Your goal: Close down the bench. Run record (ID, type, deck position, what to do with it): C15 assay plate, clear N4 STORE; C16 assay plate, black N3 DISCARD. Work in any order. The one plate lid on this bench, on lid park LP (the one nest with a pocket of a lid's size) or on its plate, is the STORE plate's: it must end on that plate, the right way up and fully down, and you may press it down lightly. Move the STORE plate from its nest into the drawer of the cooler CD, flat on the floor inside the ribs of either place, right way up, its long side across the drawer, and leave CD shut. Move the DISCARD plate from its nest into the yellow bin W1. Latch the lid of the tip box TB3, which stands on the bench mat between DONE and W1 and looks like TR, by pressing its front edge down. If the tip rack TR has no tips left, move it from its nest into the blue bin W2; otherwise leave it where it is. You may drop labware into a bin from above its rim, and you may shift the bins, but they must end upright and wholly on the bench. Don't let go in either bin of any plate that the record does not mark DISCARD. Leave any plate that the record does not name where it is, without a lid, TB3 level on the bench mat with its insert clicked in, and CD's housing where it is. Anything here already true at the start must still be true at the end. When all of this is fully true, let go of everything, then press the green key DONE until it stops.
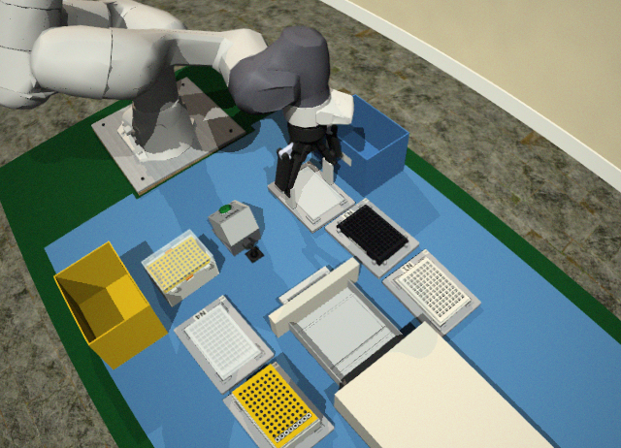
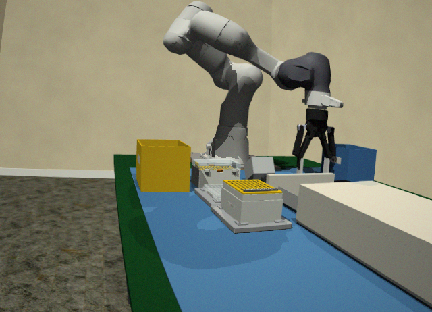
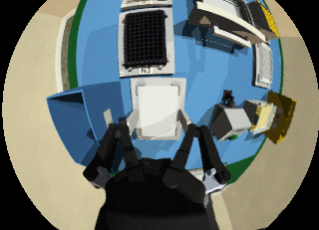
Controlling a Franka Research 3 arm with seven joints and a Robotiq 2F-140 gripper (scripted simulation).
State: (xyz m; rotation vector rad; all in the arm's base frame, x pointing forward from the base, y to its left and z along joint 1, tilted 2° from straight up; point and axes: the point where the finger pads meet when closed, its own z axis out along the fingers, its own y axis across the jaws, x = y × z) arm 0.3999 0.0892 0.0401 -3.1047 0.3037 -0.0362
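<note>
Right now the plate lid is 20 mm below my hand. Also, from my hand: black plate: 170 mm ahead, 20 mm below, 10 mm to the right; then blue bin W2: 150 mm to the left, 20 mm ahead; then lid park: 30 mm below.
</note>
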